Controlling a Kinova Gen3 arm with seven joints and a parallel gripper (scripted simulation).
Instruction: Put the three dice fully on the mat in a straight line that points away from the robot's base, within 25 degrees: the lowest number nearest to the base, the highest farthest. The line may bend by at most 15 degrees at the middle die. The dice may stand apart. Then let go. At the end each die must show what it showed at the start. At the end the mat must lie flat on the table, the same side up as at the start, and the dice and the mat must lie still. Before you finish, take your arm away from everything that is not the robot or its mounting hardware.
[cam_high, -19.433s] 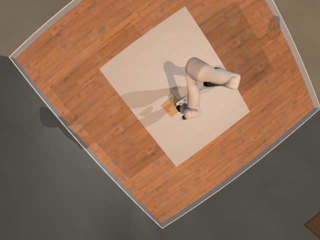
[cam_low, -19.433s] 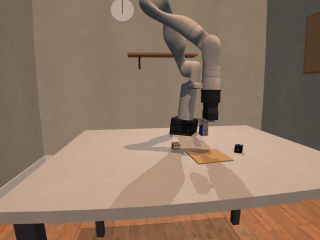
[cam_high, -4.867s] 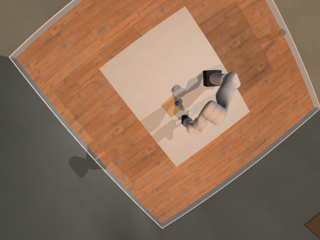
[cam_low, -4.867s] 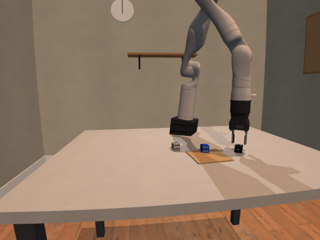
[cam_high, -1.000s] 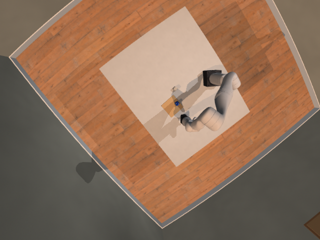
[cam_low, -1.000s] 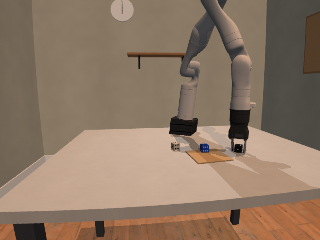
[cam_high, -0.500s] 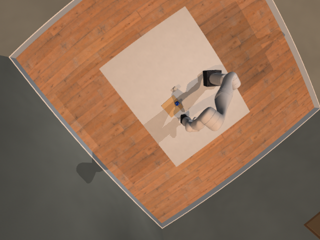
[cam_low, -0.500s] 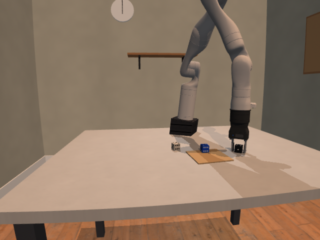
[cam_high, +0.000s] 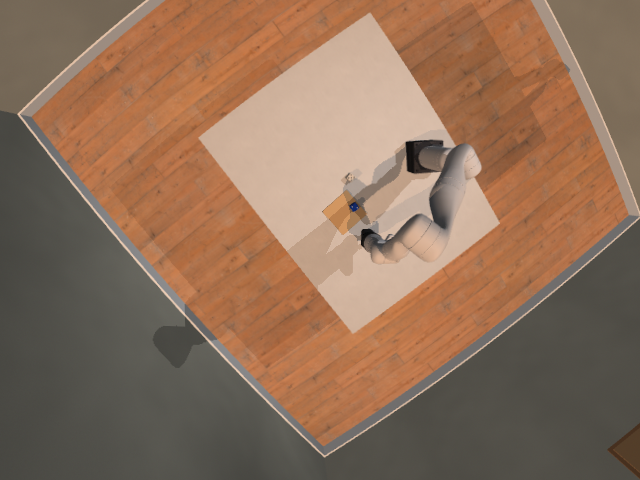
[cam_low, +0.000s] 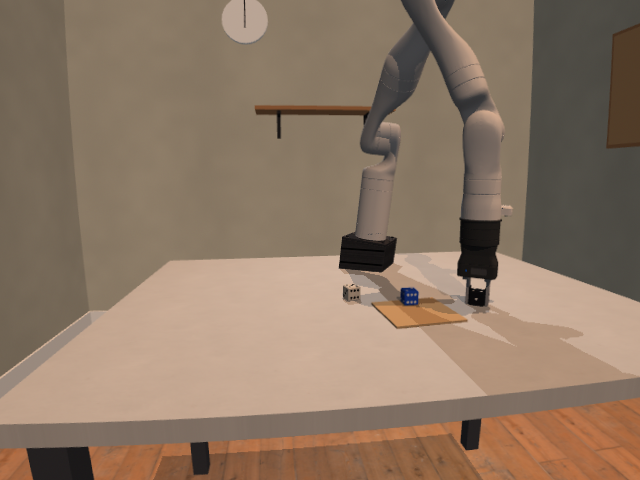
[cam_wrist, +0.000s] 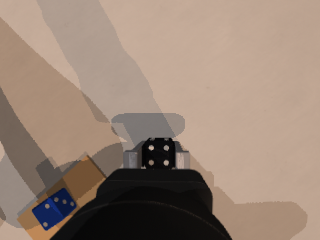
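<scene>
My gripper is now 2 cm short of the mat, 14 cm to the left of it and 2 cm above it. From my hand the other things lie so: white die (10 cm behind, 25 cm to the right); then blue die (3 cm behind, 14 cm to the right).
</scene>
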